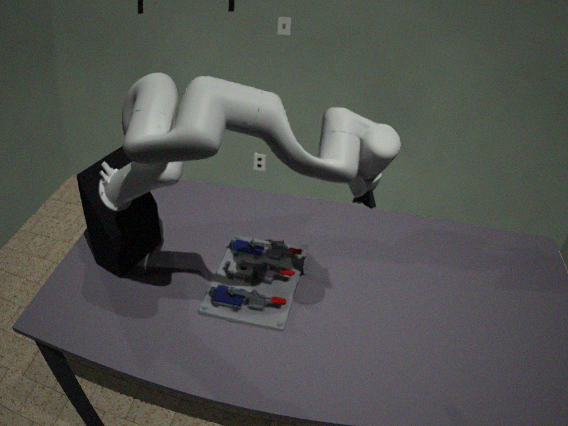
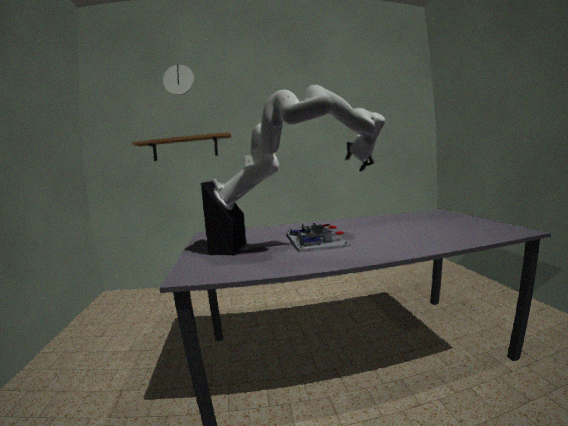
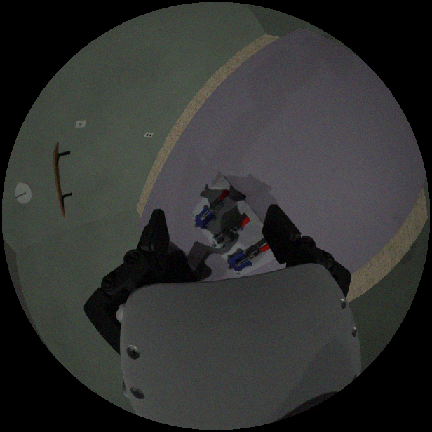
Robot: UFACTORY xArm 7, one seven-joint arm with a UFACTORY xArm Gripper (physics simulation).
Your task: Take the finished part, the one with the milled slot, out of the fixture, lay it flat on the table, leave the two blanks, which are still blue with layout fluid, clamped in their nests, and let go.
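Pixels of known places: gripper, fingertip midpoint: (image 1: 350, 182) (image 2: 353, 164); arm's base at its link origin: (image 1: 115, 190) (image 2: 222, 199).
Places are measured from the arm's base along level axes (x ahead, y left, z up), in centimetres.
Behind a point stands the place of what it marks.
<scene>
The fixture plate (image 1: 245, 320) @(x 41.1, y -23.8, z -22.5 cm) (image 2: 322, 246) @(x 38.4, y -23.5, z -22.6 cm) lies on the table with three nests in a row. One blue blank (image 1: 228, 296) @(x 36.0, y -17.4, z -20.4 cm) (image 2: 311, 240) @(x 35.3, y -18.9, z -20.4 cm) (image 3: 240, 261) sits under a clamp in the near end nest. The other blue blank (image 1: 248, 247) @(x 39.4, y 4.7, z -20.9 cm) (image 3: 204, 218) sits under a clamp in the far end nest. The middle nest holds a dark grey part (image 1: 243, 269) @(x 39.1, y -6.8, z -19.5 cm) (image 3: 220, 241); its slot and the exact clamp position are too dim to make out. My gripper (image 2: 355, 164) @(x 64.7, y -9.1, z 12.0 cm) (image 3: 217, 220) is open and empty, high above the table and away from the fixture.
Red-tipped clamp handles (image 1: 278, 300) @(x 49.4, y -19.5, z -18.3 cm) (image 2: 340, 233) @(x 49.5, y -19.9, z -19.0 cm) (image 3: 245, 221) point away from the black robot base (image 1: 122, 235) @(x 3.2, y -7.4, z -10.5 cm) (image 2: 225, 230) @(x -1.3, y -10.5, z -12.8 cm). The arm arches above the fixture. The table (image 1: 400, 325) @(x 83.5, y -22.7, z -24.0 cm) (image 2: 410, 235) @(x 86.4, y -26.6, z -24.0 cm) has its long far edge near the green wall, where a shelf (image 2: 182, 139) (image 3: 57, 175) hangs.
</scene>
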